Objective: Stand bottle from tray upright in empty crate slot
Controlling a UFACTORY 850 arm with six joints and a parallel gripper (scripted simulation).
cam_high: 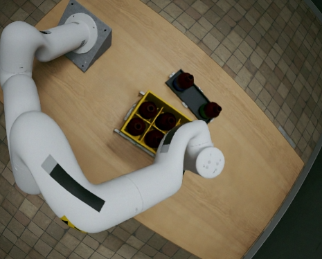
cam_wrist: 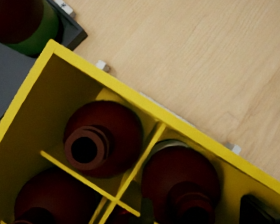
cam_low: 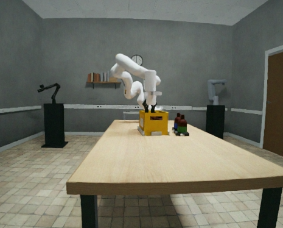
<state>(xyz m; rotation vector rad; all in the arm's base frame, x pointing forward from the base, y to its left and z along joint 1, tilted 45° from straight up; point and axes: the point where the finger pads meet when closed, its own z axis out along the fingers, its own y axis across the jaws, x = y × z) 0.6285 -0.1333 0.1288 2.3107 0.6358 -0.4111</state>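
The bottle lies 9 cm below my hand. The rest, counted from my hand: yellow crate (10 cm below, 9 cm behind, 4 cm to the left); dark tray (27 cm to the left, 17 cm below, 4 cm behind).
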